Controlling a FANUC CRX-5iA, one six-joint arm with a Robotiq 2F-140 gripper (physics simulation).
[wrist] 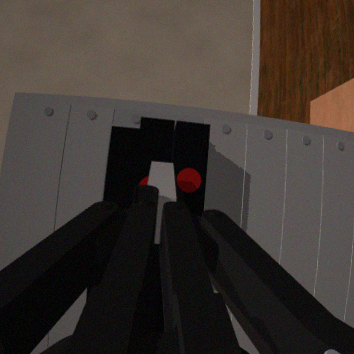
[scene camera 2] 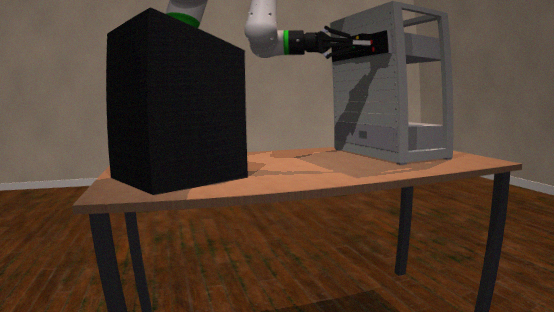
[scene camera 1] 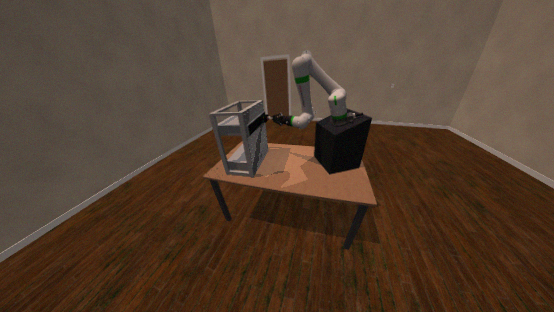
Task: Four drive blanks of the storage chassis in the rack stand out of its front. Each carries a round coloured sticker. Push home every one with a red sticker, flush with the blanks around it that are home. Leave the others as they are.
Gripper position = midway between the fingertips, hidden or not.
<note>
In view: my gripper (scene camera 2: 370,43) and a grey rack (scene camera 2: 379,128).
The grey rack also shows in the wrist view (wrist: 278,180) and in scene camera 1 (scene camera 1: 250,123). My gripper is seen too in the wrist view (wrist: 160,179).
</note>
